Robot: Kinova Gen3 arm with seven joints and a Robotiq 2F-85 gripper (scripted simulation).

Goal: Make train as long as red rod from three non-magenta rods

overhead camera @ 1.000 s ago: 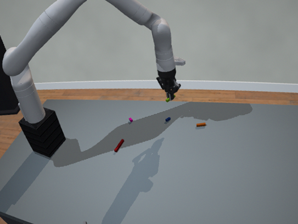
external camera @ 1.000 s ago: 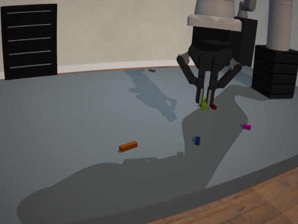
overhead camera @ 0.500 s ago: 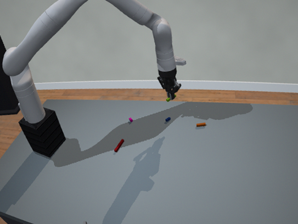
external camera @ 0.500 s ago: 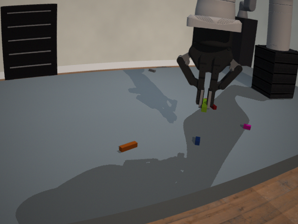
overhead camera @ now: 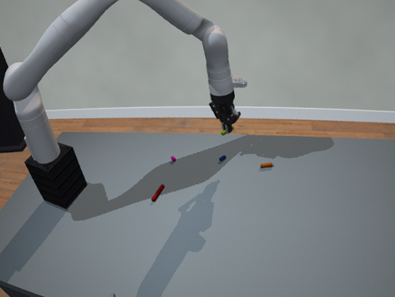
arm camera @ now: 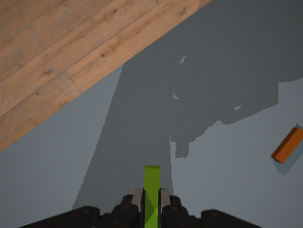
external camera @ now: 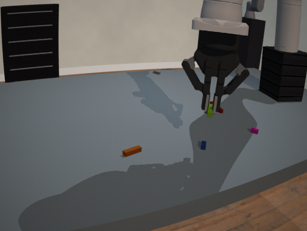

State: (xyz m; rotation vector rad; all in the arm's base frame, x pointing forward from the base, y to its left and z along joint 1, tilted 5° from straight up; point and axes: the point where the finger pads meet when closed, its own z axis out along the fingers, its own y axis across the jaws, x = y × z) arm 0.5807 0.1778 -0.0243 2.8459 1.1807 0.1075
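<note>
Now: the orange rod 12 cm ahead of my hand, 8 cm to the right of it and 11 cm below it. Also, from my hand: magenta rod (20 cm behind, 2 cm to the right, 11 cm below); lime rod (1 cm below); red rod (23 cm behind, 18 cm to the right, 11 cm below).
</note>
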